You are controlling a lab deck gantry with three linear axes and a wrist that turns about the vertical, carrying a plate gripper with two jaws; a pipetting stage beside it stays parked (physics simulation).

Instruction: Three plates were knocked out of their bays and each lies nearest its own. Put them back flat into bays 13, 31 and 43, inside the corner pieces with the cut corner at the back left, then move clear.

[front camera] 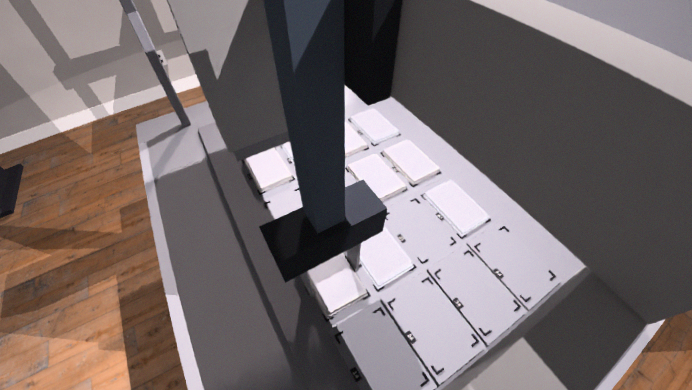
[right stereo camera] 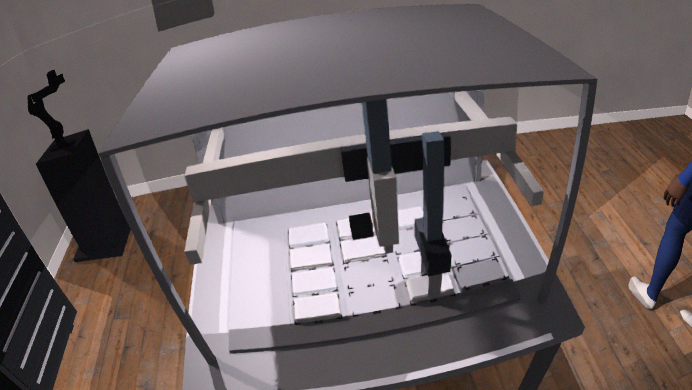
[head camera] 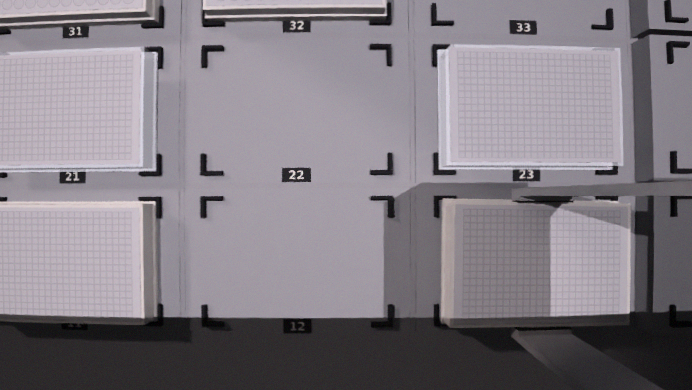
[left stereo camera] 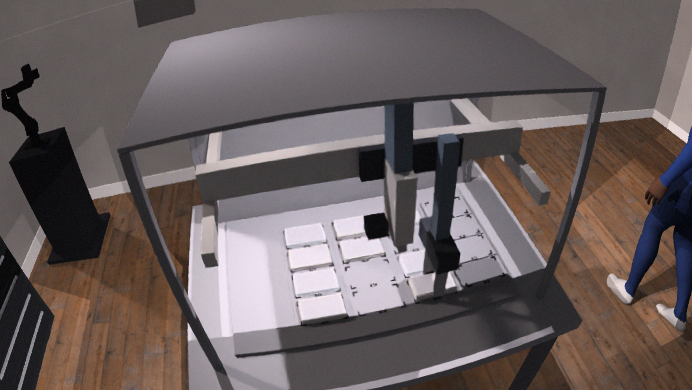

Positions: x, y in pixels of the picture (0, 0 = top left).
Labels:
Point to a bay 44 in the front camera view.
At 525, 274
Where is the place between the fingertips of my gripper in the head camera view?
At 537, 262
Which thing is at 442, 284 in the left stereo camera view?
My gripper.

